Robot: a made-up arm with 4 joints.
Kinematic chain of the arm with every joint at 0, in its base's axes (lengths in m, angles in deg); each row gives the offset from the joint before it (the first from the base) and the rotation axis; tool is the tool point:
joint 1: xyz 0 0 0.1 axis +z
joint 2: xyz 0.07 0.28 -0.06 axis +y
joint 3: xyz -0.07 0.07 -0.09 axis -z
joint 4: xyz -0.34 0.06 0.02 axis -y
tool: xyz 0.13 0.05 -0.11
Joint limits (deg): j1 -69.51..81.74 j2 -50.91..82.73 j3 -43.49..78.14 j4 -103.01..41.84
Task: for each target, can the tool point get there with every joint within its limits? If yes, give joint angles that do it. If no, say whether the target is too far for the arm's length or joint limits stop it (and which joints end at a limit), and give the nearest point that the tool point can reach.
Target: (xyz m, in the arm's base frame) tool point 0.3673 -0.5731 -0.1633
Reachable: no: joint limits stop it (at a limit: joint 1, joint 3, joint 4) | nearest point -0.1614 -0.4026 -0.1310 | short by 0.556 m
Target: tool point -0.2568 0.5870 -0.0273
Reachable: yes | joints -9.67 25.00 14.24 -43.27
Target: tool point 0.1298 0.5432 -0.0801
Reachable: yes | joints -23.79 7.76 36.87 15.24
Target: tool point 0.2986 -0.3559 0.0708
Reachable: no: joint limits stop it (at a limit: joint 1, joint 3, joint 4) | nearest point -0.1653 -0.4296 0.0821 | short by 0.470 m
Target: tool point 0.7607 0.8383 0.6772
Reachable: no: too far | nearest point 0.5031 0.5544 0.3881 | short by 0.480 m
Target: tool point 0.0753 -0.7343 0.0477
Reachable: no: joint limits stop it (at a limit: joint 1, joint 3, joint 4) | nearest point -0.1656 -0.4312 0.0451 | short by 0.387 m
